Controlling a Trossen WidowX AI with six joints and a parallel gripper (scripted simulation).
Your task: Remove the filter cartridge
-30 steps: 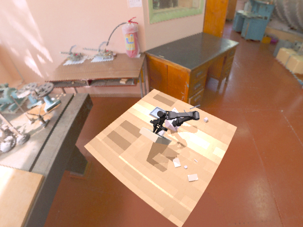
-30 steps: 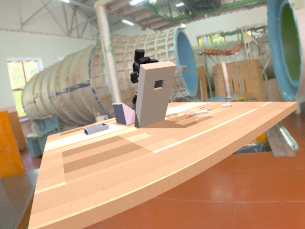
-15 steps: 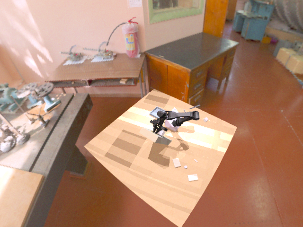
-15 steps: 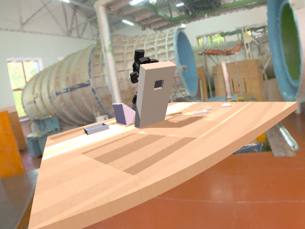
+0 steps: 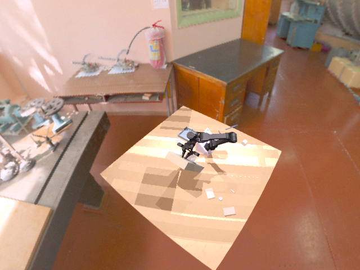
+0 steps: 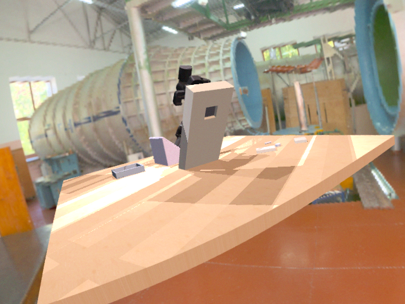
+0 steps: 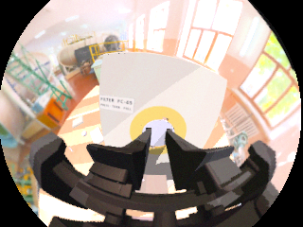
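Now: gripper tip 10 mm short of the round filter cartridge and 10 mm above it. The rest, counted from my gripper tip: grey service panel 80 mm below, 40 mm behind; then shallow blue-grey tray 450 mm behind, 240 mm below, 230 mm to the right.
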